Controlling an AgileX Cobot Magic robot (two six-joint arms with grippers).
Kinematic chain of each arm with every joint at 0, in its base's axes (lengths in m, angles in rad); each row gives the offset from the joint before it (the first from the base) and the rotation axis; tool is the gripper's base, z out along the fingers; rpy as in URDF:
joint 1: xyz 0 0 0.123 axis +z
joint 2: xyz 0 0 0 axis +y
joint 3: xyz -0.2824 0 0.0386 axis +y
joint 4: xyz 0.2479 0 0.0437 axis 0.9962 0 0.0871
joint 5: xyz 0 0 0 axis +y
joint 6: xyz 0.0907 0 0.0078 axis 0.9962 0 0.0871
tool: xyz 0 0 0 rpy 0 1.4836 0
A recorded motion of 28 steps. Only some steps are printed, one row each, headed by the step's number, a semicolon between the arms.
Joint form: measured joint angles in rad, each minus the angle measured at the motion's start. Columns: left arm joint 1, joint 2, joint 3, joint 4, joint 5, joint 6; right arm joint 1, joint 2, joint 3, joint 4, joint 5, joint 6.
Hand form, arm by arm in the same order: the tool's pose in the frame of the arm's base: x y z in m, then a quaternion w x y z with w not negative. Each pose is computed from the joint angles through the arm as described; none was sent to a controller.
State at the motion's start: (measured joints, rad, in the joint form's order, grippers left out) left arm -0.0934 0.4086 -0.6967 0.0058 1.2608 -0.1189; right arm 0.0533 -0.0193 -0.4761 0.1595 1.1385 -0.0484
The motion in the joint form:
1: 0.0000 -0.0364 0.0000 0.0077 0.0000 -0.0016; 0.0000 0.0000 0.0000 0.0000 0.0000 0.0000
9: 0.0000 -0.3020 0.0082 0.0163 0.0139 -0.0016; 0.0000 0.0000 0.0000 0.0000 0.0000 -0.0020
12: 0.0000 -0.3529 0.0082 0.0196 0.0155 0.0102; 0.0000 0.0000 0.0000 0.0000 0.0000 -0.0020
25: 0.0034 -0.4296 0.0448 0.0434 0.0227 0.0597; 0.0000 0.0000 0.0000 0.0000 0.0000 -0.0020
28: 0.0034 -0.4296 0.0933 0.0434 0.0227 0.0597; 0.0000 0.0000 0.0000 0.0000 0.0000 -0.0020
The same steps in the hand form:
1: 0.0320 -0.0018 0.3137 0.35176 -0.01302 0.93549 -0.03099; -0.0098 0.0126 0.2652 0.48421 -0.05026 0.86978 0.08063
9: -0.0186 0.0037 0.3123 0.46256 -0.01405 0.88563 -0.03874; -0.0098 0.0126 0.2652 0.48429 -0.05113 0.86973 0.08014
12: -0.0282 0.0049 0.3110 0.48451 -0.00937 0.87397 -0.03665; -0.0098 0.0126 0.2652 0.48429 -0.05113 0.86973 0.08014
25: -0.0373 0.0077 0.2988 0.50032 0.00757 0.86570 -0.01341; -0.0098 0.0126 0.2652 0.48429 -0.05113 0.86973 0.08014
28: -0.0306 0.0071 0.2867 0.47926 0.00834 0.87756 -0.01171; -0.0098 0.0126 0.2652 0.48429 -0.05113 0.86973 0.08014

